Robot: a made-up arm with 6 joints. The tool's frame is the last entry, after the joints.
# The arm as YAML. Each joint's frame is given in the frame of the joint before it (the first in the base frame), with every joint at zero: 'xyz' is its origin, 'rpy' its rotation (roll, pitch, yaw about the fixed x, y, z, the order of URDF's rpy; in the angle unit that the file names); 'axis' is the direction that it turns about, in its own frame. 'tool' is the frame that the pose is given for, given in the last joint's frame.
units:
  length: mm
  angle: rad
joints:
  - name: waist
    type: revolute
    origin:
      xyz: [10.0, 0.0, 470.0]
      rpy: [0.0, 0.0, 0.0]
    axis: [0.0, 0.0, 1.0]
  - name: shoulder
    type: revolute
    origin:
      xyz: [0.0, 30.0, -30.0]
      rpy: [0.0, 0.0, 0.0]
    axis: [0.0, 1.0, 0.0]
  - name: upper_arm
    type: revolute
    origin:
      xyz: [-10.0, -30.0, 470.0]
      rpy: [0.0, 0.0, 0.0]
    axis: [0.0, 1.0, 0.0]
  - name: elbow
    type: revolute
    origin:
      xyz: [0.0, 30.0, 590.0]
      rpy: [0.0, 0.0, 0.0]
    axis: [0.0, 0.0, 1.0]
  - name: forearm
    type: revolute
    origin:
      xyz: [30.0, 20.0, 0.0]
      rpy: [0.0, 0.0, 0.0]
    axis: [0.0, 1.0, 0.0]
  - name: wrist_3
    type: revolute
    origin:
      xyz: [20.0, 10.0, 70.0]
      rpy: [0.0, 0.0, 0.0]
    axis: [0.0, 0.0, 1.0]
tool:
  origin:
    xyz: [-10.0, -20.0, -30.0]
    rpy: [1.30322, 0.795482, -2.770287]
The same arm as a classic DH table. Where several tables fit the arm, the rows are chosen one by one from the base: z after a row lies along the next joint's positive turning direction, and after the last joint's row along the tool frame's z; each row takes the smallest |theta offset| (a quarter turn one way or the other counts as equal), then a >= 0, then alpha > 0; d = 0 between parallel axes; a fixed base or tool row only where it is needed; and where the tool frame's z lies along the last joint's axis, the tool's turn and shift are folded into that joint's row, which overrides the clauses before.
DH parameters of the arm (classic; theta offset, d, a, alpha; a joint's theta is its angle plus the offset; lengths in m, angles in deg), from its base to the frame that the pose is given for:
base (fixed): 0 0 0.01 0
waist: 0 0.44 0 -90
shoulder: 88.78 0 -0.4701 0
upper_arm: -88.78 0.03 0 90
elbow: 0 0.59 0.03 -90
forearm: 0 0.03 0.02 90
wrist_3: 32.35 0.0422 -0.0192 -79.34
tool (fixed): 133.39 -0.0117 0 0

